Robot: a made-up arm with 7 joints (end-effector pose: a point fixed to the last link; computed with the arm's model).
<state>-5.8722 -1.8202 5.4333 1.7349 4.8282 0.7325 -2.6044</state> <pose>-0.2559 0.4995 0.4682 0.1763 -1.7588 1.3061</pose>
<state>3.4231 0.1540 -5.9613 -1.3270 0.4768 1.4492 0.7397</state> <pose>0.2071 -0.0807 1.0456 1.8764 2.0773 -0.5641</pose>
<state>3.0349 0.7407 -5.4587 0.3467 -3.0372 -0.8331 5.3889</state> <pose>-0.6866 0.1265 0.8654 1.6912 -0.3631 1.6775</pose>
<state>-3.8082 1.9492 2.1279 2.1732 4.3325 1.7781 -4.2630</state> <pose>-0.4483 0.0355 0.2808 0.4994 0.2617 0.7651</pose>
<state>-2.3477 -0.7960 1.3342 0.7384 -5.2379 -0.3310 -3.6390</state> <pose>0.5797 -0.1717 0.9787 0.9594 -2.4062 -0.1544</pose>
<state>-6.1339 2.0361 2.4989 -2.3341 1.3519 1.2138 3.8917</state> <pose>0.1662 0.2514 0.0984 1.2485 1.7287 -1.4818</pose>
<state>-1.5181 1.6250 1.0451 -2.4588 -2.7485 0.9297 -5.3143</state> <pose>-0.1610 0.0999 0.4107 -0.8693 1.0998 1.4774</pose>
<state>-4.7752 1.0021 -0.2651 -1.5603 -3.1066 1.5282 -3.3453</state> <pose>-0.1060 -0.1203 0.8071 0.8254 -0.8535 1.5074</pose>
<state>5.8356 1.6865 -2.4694 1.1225 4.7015 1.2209 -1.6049</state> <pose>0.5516 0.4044 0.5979 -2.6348 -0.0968 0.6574</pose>
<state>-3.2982 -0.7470 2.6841 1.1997 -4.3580 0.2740 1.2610</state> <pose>0.7053 0.2689 0.5404 0.3237 -1.2443 0.1079</pose>
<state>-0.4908 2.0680 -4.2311 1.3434 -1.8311 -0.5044 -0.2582</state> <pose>0.7202 -0.0339 0.3134 -2.6878 0.8627 1.2138</pose>
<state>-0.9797 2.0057 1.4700 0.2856 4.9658 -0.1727 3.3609</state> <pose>0.5867 0.6227 -0.0256 0.1535 -1.3550 1.0238</pose>
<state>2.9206 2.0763 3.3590 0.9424 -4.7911 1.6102 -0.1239</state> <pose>-0.6363 -0.3366 0.2299 -1.4592 -0.0755 0.5652</pose>
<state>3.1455 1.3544 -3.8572 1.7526 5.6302 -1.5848 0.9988</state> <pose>-0.4241 0.1726 0.7680 -2.5148 0.1009 -0.9816</pose>
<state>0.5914 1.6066 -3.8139 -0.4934 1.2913 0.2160 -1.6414</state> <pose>0.8159 -0.3594 0.1666 0.6745 -1.2583 -1.0735</pose>
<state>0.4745 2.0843 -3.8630 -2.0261 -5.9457 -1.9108 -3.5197</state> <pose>0.1592 0.0510 0.0659 -2.3080 0.4754 -0.8650</pose>
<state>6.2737 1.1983 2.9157 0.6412 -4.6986 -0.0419 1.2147</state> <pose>0.6879 -0.0553 0.9031 -2.6598 -0.6549 0.7235</pose>
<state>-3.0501 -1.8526 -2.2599 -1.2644 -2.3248 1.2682 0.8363</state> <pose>0.5694 0.3035 0.3816 0.6779 1.4216 -0.9590</pose>
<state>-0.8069 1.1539 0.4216 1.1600 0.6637 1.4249 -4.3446</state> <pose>0.5938 0.2621 0.2780 -1.0790 -0.4152 -0.3360</pose>
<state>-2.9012 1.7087 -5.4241 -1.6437 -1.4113 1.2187 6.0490</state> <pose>-0.5499 -0.2228 0.4501 -0.7452 0.8294 0.9580</pose>
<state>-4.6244 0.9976 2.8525 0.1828 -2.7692 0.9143 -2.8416</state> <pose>-0.0924 -0.7613 0.8095 -1.3083 -0.7583 -1.1732</pose>
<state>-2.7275 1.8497 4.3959 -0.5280 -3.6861 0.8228 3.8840</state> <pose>-0.5613 0.5312 -0.0250 0.4937 1.0344 -2.6276</pose>
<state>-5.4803 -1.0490 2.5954 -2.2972 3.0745 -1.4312 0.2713</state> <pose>0.0360 0.2206 0.7577 2.5449 -0.9877 0.0816</pose>
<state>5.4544 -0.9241 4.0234 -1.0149 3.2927 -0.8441 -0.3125</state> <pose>-0.1559 -0.5136 0.9829 -2.5180 -0.2513 -0.6534</pose>
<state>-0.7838 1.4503 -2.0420 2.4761 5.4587 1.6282 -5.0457</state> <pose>0.0410 0.1528 0.4870 -1.7841 1.1374 1.1437</pose>
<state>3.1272 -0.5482 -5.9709 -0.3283 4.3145 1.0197 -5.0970</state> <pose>0.5581 -0.1126 0.9871 -0.0699 -2.0972 -1.5072</pose>
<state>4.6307 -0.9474 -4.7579 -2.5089 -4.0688 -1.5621 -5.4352</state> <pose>-0.2437 -0.1715 0.5367 1.7966 1.8906 0.3946</pose>
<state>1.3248 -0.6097 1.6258 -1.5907 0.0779 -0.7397 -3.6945</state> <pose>0.3605 0.3016 0.6553 -1.4620 0.4571 2.6882</pose>
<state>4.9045 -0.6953 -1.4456 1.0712 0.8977 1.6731 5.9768</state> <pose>-0.3391 -0.1777 0.8678 1.5693 0.5609 -0.6519</pose>
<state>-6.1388 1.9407 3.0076 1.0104 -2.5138 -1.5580 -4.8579</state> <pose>0.6538 -0.0614 0.4649 1.7034 -2.3085 1.1400</pose>
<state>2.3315 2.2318 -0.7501 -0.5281 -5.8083 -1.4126 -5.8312</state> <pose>-0.6170 -0.4003 0.0751 0.0113 2.7310 0.0996</pose>
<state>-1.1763 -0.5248 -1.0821 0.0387 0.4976 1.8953 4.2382</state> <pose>-0.1610 -0.2367 1.0635 0.3680 -2.2736 2.1055</pose>
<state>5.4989 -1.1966 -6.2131 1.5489 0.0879 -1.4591 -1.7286</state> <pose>-0.2770 -0.3348 0.8870 0.8584 2.1548 1.2523</pose>
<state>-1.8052 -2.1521 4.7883 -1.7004 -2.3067 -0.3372 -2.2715</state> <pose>0.5474 -0.2532 0.1085 0.4325 -1.6125 -0.3115</pose>
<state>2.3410 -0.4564 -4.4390 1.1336 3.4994 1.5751 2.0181</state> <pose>0.0564 0.4425 0.9678 -0.1008 -2.9218 -0.3214</pose>
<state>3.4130 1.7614 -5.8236 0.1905 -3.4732 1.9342 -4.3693</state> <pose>-0.7442 0.2443 0.2616 -1.3494 2.7219 0.1553</pose>
